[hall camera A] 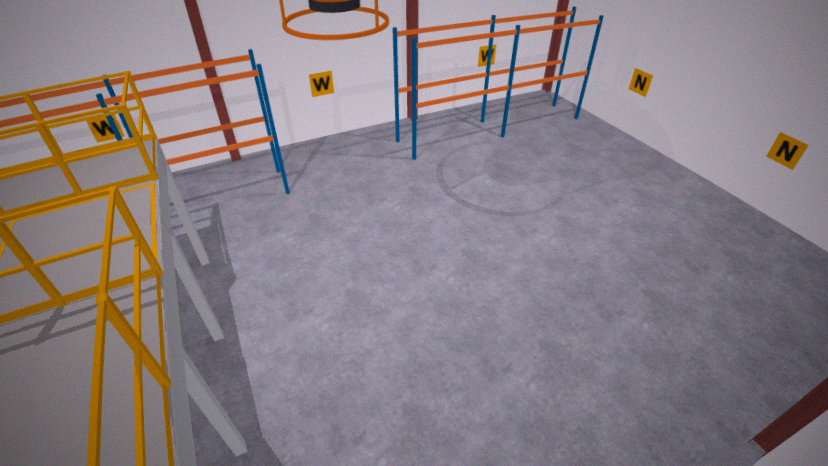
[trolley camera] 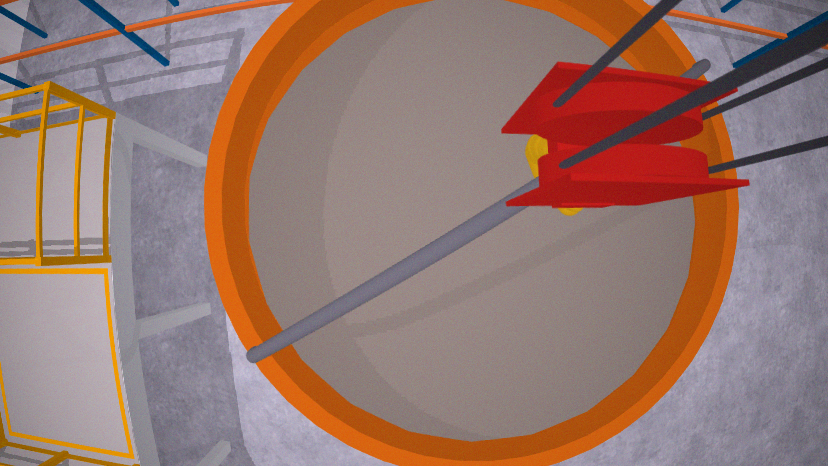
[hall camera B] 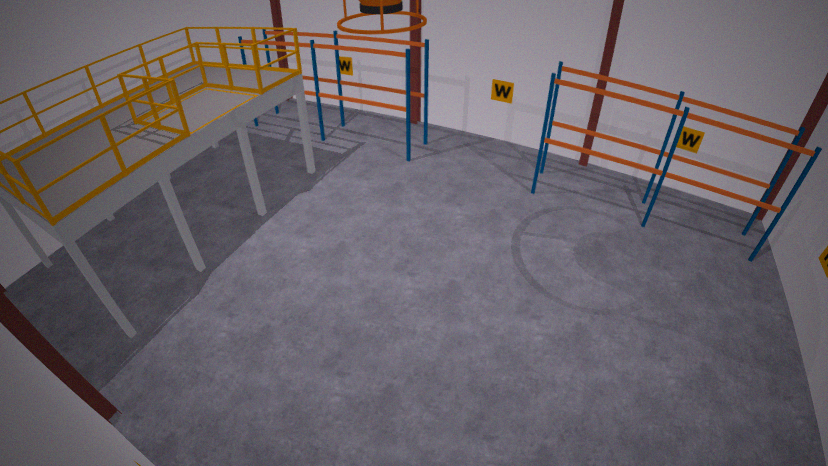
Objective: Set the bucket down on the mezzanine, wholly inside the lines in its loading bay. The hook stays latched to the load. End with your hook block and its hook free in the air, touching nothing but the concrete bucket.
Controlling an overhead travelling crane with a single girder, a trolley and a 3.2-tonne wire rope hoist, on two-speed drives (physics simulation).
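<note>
The orange concrete bucket (hall camera A: 334, 5) (hall camera B: 380, 8) (trolley camera: 405, 173) hangs in the air; its outlet and base ring show at the top edge of both hall views. In the trolley view its round rim fills the middle, right of the mezzanine (hall camera A: 52, 393) (hall camera B: 214, 128) (trolley camera: 122, 231) with a gap between them. The yellow hook (trolley camera: 535, 155) is mostly hidden under the red hook block (trolley camera: 625, 167), at the bucket's grey bail (trolley camera: 405, 269). It is shut on the bucket. The loading bay's yellow lines (trolley camera: 57, 270) show at the left of the trolley view.
Yellow railings (hall camera A: 104, 243) (hall camera B: 179, 107) (trolley camera: 43, 173) stand on the mezzanine on both sides of the bay's open edge. Blue and orange racks (hall camera A: 509, 86) (hall camera B: 408, 104) stand along the W wall. The bucket's ring shadow lies on the floor near one rack.
</note>
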